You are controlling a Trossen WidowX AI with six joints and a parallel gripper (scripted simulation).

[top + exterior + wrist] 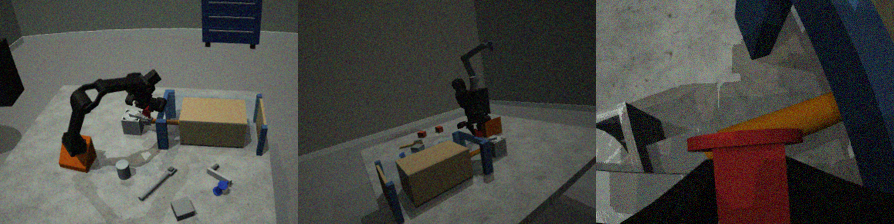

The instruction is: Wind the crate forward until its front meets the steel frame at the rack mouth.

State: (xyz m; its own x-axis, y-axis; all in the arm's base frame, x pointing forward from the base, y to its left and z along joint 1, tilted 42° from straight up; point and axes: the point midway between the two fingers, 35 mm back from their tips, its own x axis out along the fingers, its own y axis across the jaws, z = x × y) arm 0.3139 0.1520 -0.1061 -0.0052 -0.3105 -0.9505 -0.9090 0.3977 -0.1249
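My gripper tip is 40 mm past the winch handle with red knob and 30 mm above it. The rest, counted from my gripper tip: red handle 20 mm to the right, 10 mm behind; blue knob 380 mm to the right, 300 mm ahead, 100 mm below; grey winch 110 mm behind, 100 mm below, 20 mm to the left.
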